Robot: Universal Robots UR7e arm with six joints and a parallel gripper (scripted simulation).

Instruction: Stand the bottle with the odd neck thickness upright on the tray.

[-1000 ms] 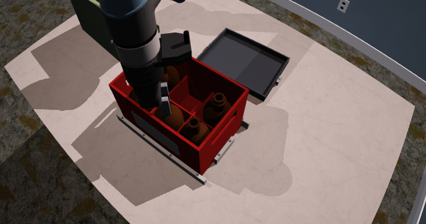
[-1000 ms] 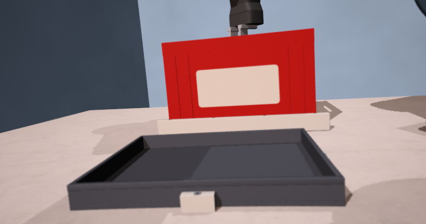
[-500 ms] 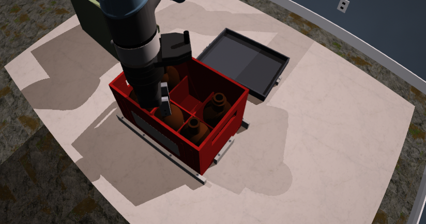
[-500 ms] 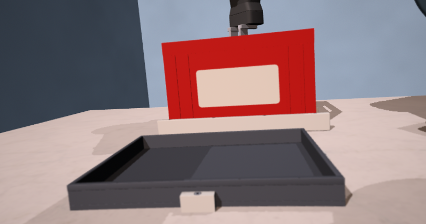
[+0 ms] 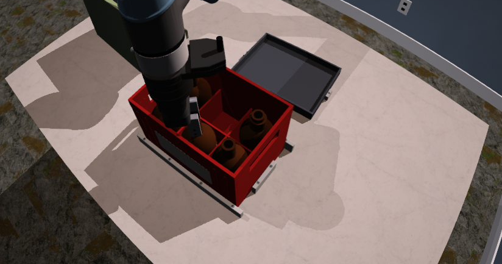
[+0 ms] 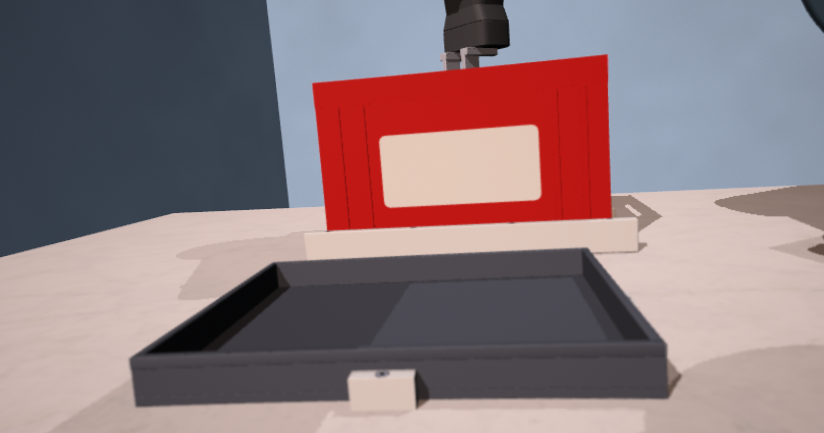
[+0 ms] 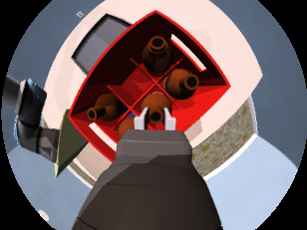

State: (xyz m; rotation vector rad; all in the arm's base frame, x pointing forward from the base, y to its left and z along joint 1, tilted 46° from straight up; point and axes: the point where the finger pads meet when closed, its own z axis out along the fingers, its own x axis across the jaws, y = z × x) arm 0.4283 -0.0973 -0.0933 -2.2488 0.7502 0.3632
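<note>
Now: the red crate 8 cm below my hand, 4 cm to the left of it and 1 cm behind it. Also, from my hand: bottle: 10 cm to the left, 8 cm ahead, 7 cm below; dark grey tray: 33 cm to the left, 15 cm below, 3 cm behind.
</note>
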